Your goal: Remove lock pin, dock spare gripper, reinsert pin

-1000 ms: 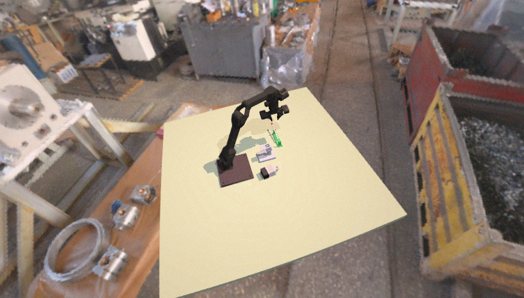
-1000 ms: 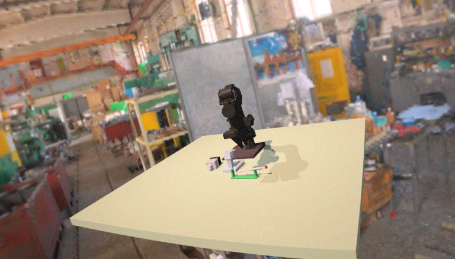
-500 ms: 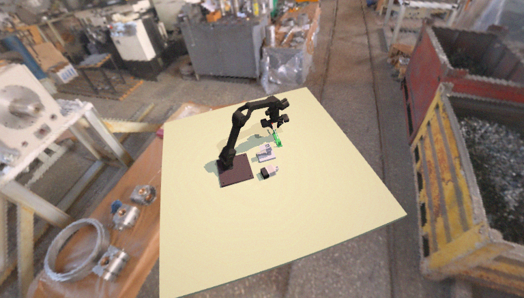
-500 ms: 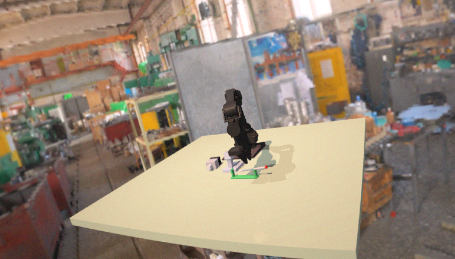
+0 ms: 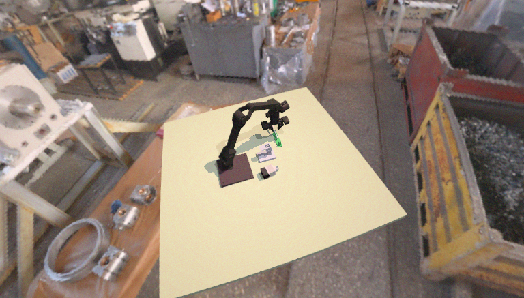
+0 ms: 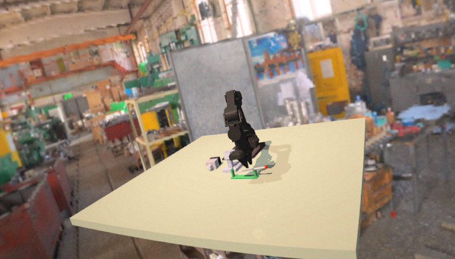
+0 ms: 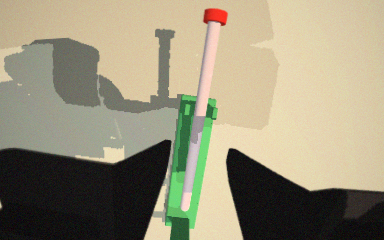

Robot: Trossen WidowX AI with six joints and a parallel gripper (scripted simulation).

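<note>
The green cradle is 40 mm to the right of my gripper tip and 30 mm below it. The rest, counted from my gripper tip: spare gripper 130 mm behind, 300 mm to the right, 30 mm below; mount 110 mm behind, 160 mm to the right, 10 mm below.
</note>
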